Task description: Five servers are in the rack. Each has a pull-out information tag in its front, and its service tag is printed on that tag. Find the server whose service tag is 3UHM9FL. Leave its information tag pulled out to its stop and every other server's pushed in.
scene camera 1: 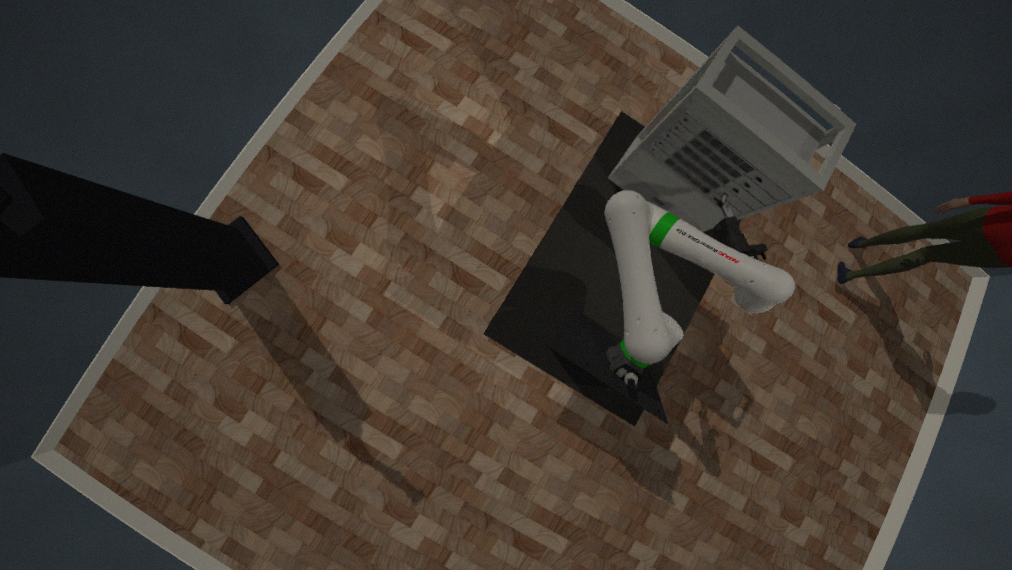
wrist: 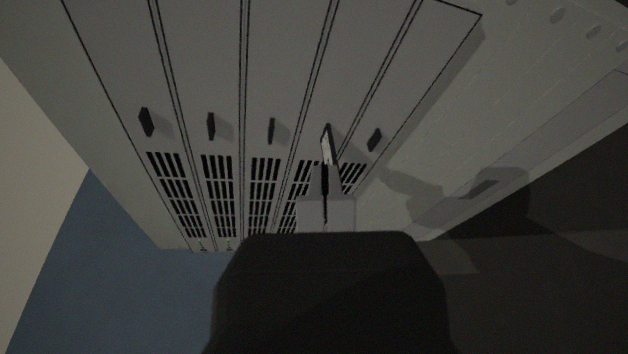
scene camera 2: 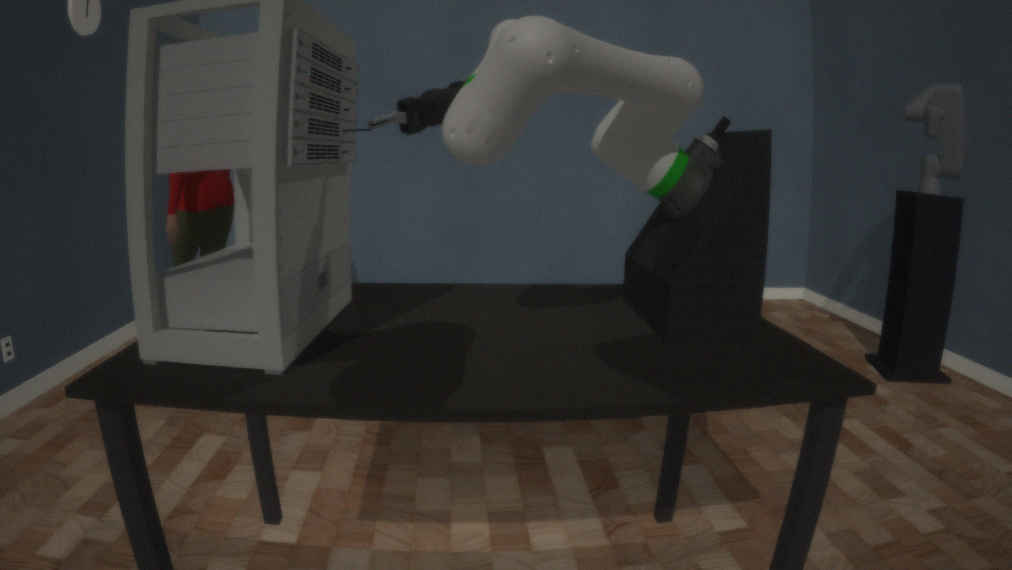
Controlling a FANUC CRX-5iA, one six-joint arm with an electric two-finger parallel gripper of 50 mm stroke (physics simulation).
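Where they show: gripper, fingertip midpoint: [scene camera 1: 724, 206] [wrist: 325, 181] [scene camera 2: 371, 124]; arm's base, origin of the base link: [scene camera 1: 622, 364] [scene camera 2: 692, 192].
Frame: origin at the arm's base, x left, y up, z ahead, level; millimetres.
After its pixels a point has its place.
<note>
The rack [scene camera 1: 750, 130] @[y 334, x 402, z 675 mm] [scene camera 2: 269, 212] @[y -20, x 606, z 630 mm] holds the servers. The fourth server from the top [scene camera 2: 322, 127] @[y 115, x 408, z 654 mm] has its information tag [scene camera 2: 358, 129] @[y 116, x 251, z 661 mm] [wrist: 327, 145] @[y 117, x 240, z 680 mm] standing well out of its front, with a pale label in a dark edge. The print is too small to read. The other tags, such as the top one [wrist: 146, 121] @[y 247, x 244, z 691 mm], the second [wrist: 211, 126] @[y 203, x 242, z 689 mm], the third [wrist: 271, 131] @[y 160, x 242, z 689 mm] and the bottom one [wrist: 374, 140] @[y 73, x 245, z 690 mm], show as short dark tabs close to the fronts. My gripper [scene camera 1: 722, 201] @[y 126, x 224, z 645 mm] [scene camera 2: 371, 123] @[y 126, x 224, z 645 mm] [wrist: 325, 181] @[y 126, x 224, z 645 mm] is shut, its fingertips together at the outer end of the fourth tag, with nothing visibly held.
The rack stands on the dark table [scene camera 1: 545, 283] @[y -276, x 400, z 31 mm] [scene camera 2: 524, 375] @[y -276, x 463, z 266 mm]. The arm [scene camera 1: 637, 276] @[y 262, x 287, z 134 mm] [scene camera 2: 566, 63] @[y 200, x 481, z 210 mm] reaches across from its black stand [scene camera 2: 729, 233] @[y -64, x 193, z -68 mm]. A person in red [scene camera 1: 998, 233] [scene camera 2: 201, 191] is behind the rack. A black pedestal [scene camera 1: 120, 233] [scene camera 2: 920, 283] stands apart from the table.
</note>
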